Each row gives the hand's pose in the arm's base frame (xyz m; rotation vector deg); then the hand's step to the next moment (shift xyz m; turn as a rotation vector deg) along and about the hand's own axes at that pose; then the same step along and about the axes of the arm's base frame.
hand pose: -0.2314 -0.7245 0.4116 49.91 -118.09 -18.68
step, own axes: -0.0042 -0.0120 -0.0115 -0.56 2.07 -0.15
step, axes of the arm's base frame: 0.0163 -0.0049 -0.0018 -0.62 1.89 0.81
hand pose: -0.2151 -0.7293 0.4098 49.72 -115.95 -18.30
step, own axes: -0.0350 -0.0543 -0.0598 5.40 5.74 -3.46
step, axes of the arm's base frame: 0.0861 -0.0093 -0.0159 -1.78 0.79 8.38
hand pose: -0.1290 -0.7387 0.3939 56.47 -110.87 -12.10
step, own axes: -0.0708 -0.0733 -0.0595 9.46 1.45 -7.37
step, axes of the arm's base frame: 0.1056 0.0155 -0.0503 2.67 -4.02 11.07
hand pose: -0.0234 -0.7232 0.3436 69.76 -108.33 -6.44
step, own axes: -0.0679 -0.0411 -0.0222 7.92 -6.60 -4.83
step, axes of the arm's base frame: 0.0547 0.0393 -0.0475 6.78 -7.90 4.62
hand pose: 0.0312 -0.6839 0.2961 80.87 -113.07 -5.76
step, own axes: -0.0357 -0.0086 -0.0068 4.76 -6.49 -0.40
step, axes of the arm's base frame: 0.0166 0.0293 -0.0161 4.66 -6.57 -0.22
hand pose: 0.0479 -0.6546 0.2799 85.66 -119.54 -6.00
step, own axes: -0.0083 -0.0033 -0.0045 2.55 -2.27 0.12
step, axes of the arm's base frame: 0.0068 0.0073 -0.0008 1.31 -3.15 0.06
